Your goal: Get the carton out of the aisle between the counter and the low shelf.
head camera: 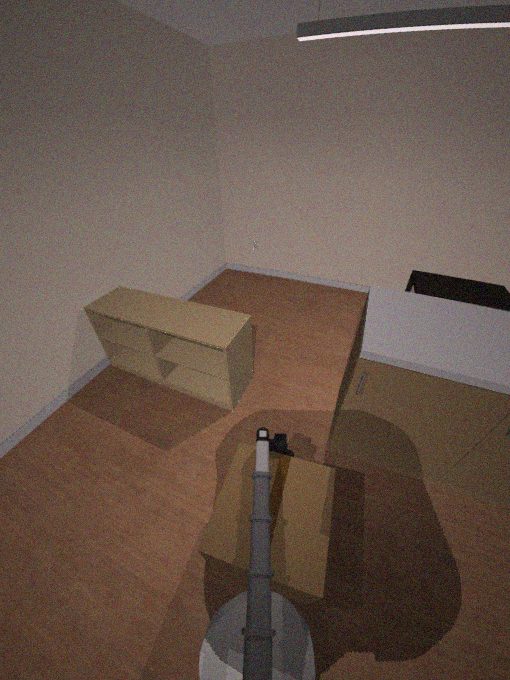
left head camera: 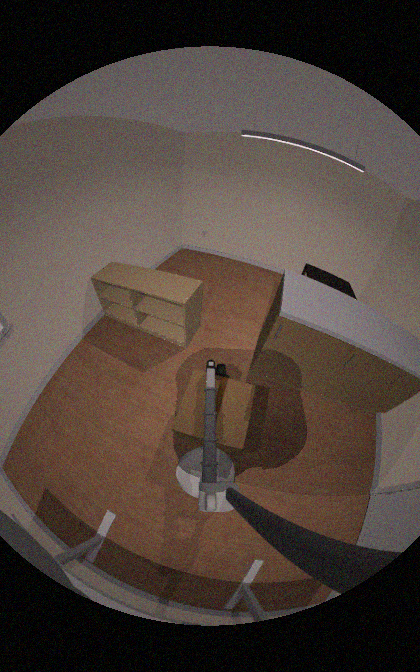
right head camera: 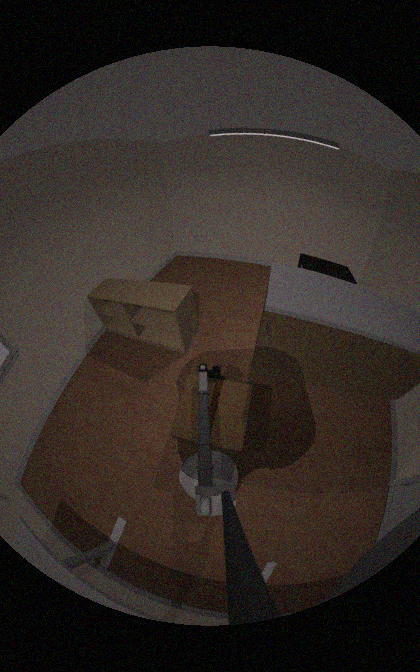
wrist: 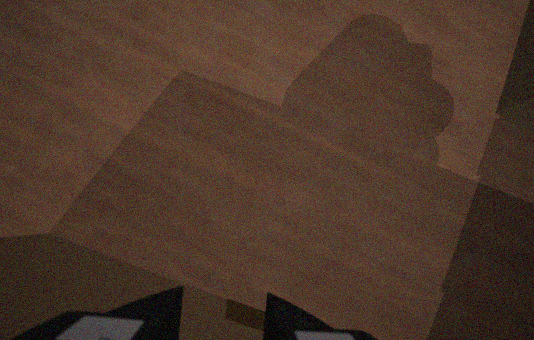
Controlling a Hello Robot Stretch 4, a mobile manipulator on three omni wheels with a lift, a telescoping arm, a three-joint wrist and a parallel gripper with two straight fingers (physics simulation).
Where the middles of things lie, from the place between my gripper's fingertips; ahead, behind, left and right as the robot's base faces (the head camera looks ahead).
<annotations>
I see the carton (head camera: 301, 492) 270 mm behind my hand and 40 mm to the left of it.
</annotations>
